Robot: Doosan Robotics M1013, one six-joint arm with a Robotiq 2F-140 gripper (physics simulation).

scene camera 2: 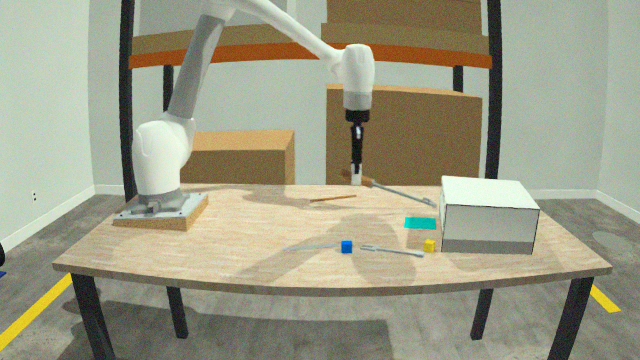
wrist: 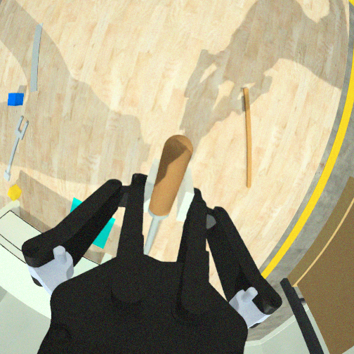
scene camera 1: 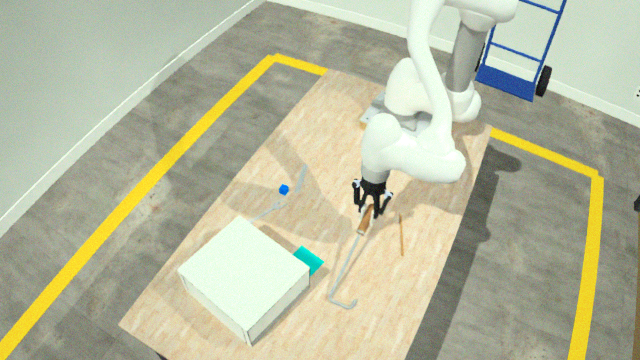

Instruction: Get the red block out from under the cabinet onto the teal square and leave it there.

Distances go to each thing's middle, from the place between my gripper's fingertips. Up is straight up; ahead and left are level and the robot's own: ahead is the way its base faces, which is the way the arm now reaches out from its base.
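Labels:
Relative to the hook tool [wrist: 177, 150], my hand is 20 mm to the right, 120 mm short of it and 20 mm above it.

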